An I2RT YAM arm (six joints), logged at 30 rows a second.
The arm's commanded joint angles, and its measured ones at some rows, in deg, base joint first. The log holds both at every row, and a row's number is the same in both.
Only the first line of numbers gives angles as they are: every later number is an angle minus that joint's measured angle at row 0.
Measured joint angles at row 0:
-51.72, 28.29, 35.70, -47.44, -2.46, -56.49
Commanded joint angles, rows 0 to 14:
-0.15, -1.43, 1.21, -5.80, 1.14, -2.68
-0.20, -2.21, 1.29, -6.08, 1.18, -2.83
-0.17, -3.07, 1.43, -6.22, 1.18, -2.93
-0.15, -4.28, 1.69, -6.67, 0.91, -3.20
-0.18, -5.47, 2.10, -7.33, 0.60, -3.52
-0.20, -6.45, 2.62, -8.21, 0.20, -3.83
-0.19, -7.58, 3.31, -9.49, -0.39, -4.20
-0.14, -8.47, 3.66, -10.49, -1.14, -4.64
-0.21, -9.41, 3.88, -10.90, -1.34, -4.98
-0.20, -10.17, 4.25, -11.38, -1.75, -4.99
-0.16, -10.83, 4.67, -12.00, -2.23, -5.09
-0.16, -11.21, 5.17, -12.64, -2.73, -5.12
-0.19, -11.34, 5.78, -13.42, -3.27, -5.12
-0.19, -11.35, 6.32, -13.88, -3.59, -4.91
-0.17, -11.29, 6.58, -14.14, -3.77, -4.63
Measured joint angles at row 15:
0.00, -10.88, 4.66, -9.97, -1.38, -3.96
